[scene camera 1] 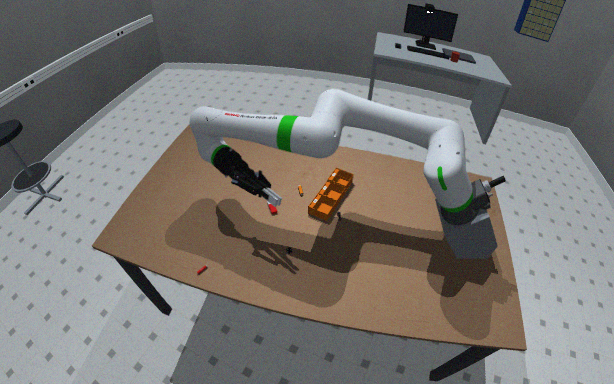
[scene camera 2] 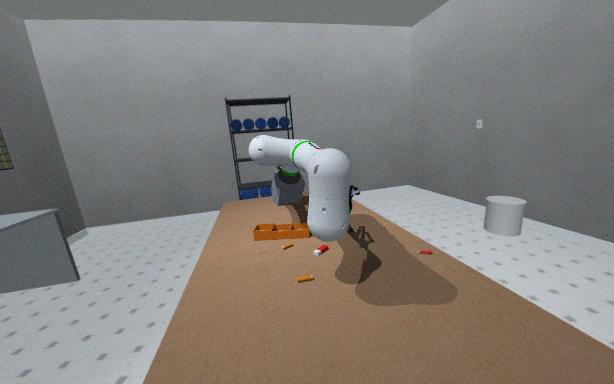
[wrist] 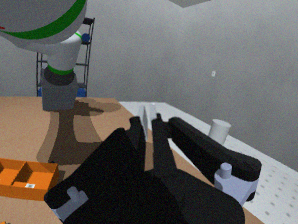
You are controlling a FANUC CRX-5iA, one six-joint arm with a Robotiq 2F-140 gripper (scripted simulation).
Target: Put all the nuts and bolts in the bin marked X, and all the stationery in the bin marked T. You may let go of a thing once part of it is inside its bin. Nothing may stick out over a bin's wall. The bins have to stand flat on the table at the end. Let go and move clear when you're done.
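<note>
My gripper (scene camera 1: 278, 202) in sight. Same gripper (wrist: 148, 112).
</note>
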